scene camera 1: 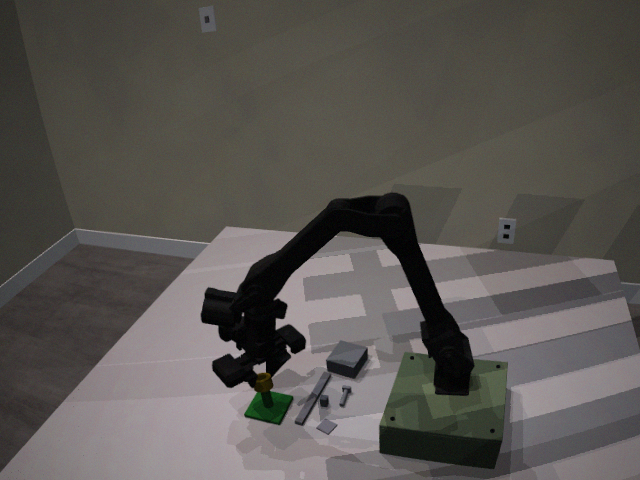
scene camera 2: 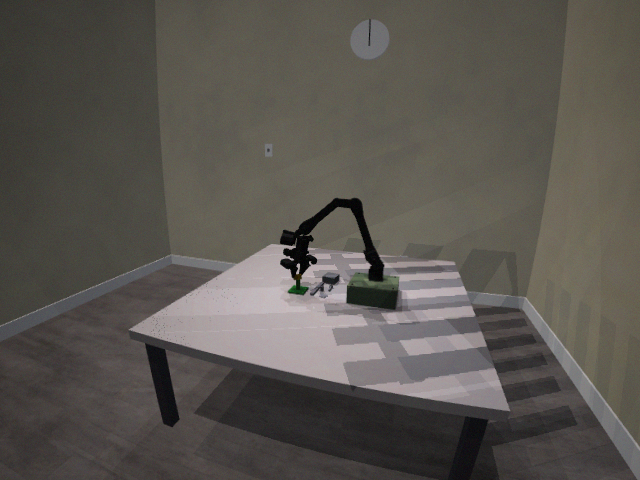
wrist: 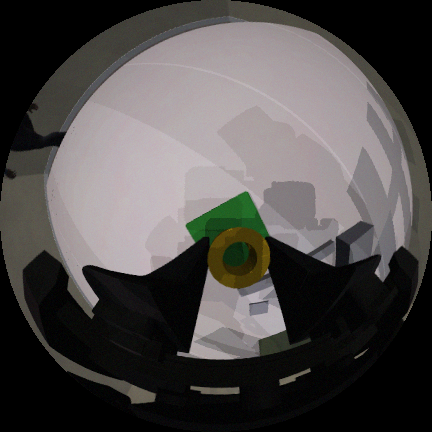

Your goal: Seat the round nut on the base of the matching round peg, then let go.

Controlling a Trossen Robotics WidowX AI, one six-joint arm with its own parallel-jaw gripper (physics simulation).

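Observation:
The round yellow-brown nut (scene camera 1: pixel 263 382) (scene camera 2: pixel 298 277) (wrist: pixel 215 257) is between the fingertips of my gripper (scene camera 1: pixel 262 378) (scene camera 2: pixel 298 274) (wrist: pixel 236 242), which is shut on it. The green round peg (scene camera 1: pixel 267 399) (scene camera 2: pixel 297 284) stands upright on its square green base plate (scene camera 1: pixel 258 411) (scene camera 2: pixel 303 290) (wrist: pixel 240 207). The nut is at the height of the peg's top, well above the plate. In the wrist view a dark green disc, apparently the peg's top, shows through the nut's hole, toward its upper left. Whether the nut is around the tip or just above it is hidden.
A grey block (scene camera 1: pixel 347 358) (scene camera 2: pixel 330 277) (wrist: pixel 355 242), a long bar (scene camera 1: pixel 313 398), a small cube (scene camera 1: pixel 324 400), a bolt (scene camera 1: pixel 344 395) and a flat tile (scene camera 1: pixel 326 426) (wrist: pixel 259 307) lie between the plate and the arm's green base box (scene camera 1: pixel 439 449) (scene camera 2: pixel 372 294).

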